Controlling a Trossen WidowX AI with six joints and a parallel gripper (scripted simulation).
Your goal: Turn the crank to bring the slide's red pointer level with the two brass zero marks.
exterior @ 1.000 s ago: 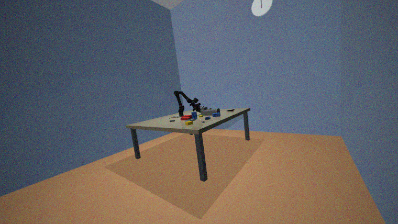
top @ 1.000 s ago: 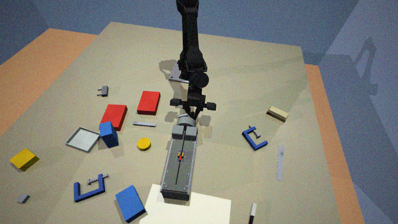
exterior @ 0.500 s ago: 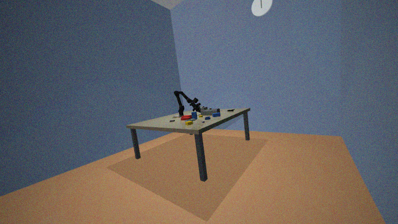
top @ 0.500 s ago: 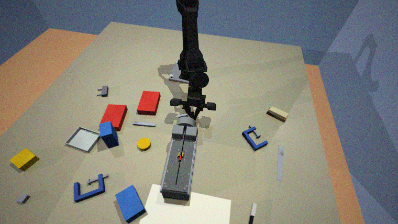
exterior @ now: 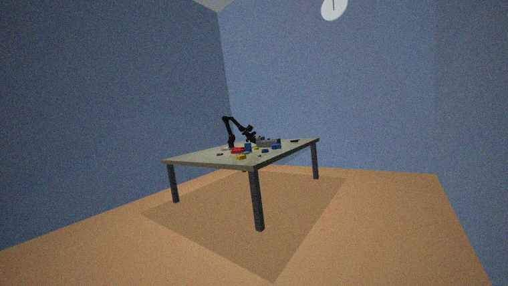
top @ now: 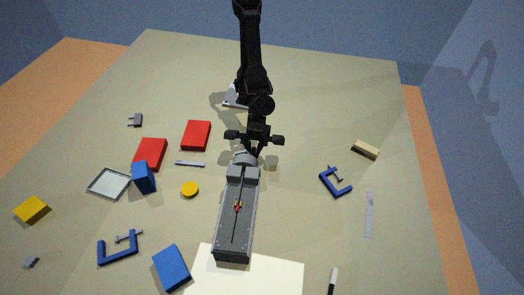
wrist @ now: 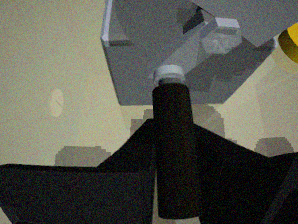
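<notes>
The dark crank handle is 20 mm behind my gripper tip and 30 mm above it. Also, from my gripper tip: tan block (200 mm behind, 350 mm to the left, 20 mm below); red pointer (180 mm ahead, 20 mm to the left, 50 mm above); grey strip (30 mm ahead, 380 mm to the left, 40 mm below).
</notes>
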